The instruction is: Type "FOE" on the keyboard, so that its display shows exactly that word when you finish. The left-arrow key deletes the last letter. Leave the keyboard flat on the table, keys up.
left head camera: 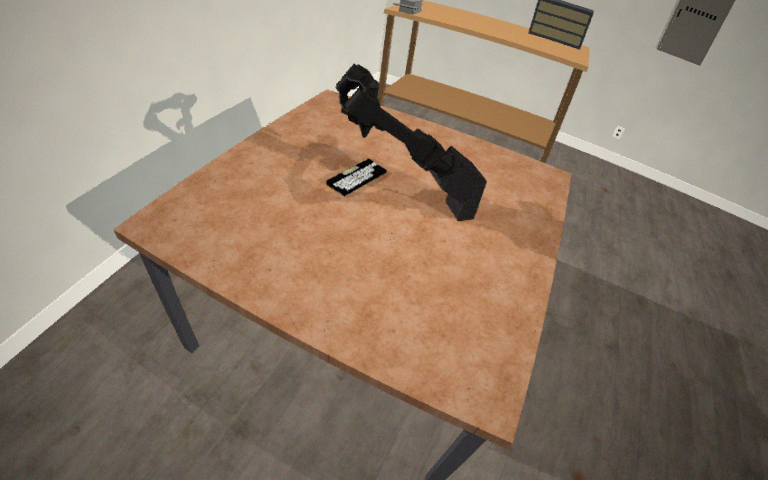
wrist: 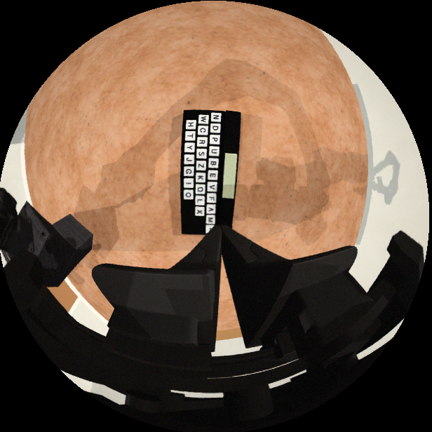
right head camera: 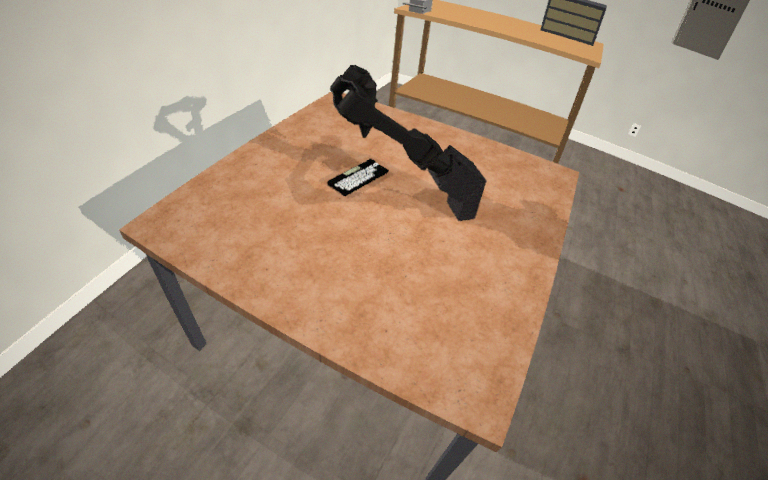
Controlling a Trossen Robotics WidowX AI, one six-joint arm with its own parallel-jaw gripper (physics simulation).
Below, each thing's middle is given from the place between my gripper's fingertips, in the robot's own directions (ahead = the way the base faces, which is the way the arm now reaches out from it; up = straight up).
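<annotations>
Black keyboard (right head camera: 364, 173): 15 cm below my hand, 3 cm to the left of it.
</annotations>
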